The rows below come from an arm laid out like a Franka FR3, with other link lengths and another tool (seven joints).
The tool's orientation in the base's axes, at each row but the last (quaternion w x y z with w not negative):
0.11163, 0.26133, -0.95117, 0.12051
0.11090, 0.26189, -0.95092, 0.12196
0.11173, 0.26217, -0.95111, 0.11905
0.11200, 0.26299, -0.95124, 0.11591
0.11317, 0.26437, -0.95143, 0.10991
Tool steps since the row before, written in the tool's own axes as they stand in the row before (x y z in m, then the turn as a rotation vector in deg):
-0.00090, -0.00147, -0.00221, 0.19, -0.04, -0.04
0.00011, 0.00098, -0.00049, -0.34, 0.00, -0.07
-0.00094, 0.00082, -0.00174, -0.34, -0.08, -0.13
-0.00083, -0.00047, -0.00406, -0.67, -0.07, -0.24
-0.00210, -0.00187, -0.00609, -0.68, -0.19, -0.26
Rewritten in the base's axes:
0.00186, -0.00017, 0.00209, -0.13, -0.11, 0.10
-0.00053, 0.00091, 0.00032, 0.30, 0.18, -0.03
0.00062, 0.00162, 0.00125, 0.35, 0.13, 0.04
0.00156, 0.00114, 0.00370, 0.63, 0.33, 0.06
0.00370, 0.00108, 0.00549, 0.71, 0.24, 0.09

